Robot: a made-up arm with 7 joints.
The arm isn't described. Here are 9 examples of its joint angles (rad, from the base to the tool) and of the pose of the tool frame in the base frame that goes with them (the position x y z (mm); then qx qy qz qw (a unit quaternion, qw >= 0)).
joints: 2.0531 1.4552 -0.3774 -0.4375 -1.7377 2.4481 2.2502
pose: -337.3 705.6 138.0 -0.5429 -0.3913 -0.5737 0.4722
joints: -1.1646 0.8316 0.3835 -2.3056 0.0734 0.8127 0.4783
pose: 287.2 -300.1 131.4 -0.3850 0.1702 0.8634 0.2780
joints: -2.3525 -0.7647 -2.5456 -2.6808 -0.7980 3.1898 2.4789
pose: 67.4 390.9 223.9 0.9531 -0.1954 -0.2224 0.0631
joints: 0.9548 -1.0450 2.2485 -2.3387 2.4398 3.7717 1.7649
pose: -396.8 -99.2 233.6 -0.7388 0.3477 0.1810 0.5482
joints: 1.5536 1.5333 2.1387 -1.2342 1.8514 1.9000 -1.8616
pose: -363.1 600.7 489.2 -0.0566 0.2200 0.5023 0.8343
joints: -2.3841 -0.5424 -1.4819 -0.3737 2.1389 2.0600 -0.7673
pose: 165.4 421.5 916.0 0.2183 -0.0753 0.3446 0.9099
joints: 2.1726 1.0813 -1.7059 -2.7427 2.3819 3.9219 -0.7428
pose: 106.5 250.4 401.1 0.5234 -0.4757 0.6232 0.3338
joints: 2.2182 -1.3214 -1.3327 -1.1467 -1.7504 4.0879 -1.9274
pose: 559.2 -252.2 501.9 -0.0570 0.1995 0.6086 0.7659
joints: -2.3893 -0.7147 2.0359 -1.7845 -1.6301 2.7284 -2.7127
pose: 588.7 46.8 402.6 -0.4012 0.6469 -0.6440 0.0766
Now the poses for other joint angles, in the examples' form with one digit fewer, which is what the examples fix.
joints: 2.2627 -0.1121 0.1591 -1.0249 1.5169 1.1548 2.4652
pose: -255 173 959 0.734 0.336 -0.440 0.394
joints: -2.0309 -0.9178 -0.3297 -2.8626 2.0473 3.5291 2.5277
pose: -101 69 505 0.807 -0.378 -0.203 0.405
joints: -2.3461 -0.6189 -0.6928 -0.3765 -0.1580 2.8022 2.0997
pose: 219 312 935 -0.216 0.097 0.863 0.446
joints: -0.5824 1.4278 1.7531 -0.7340 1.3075 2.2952 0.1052
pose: 767 -162 369 -0.106 0.241 0.077 0.962
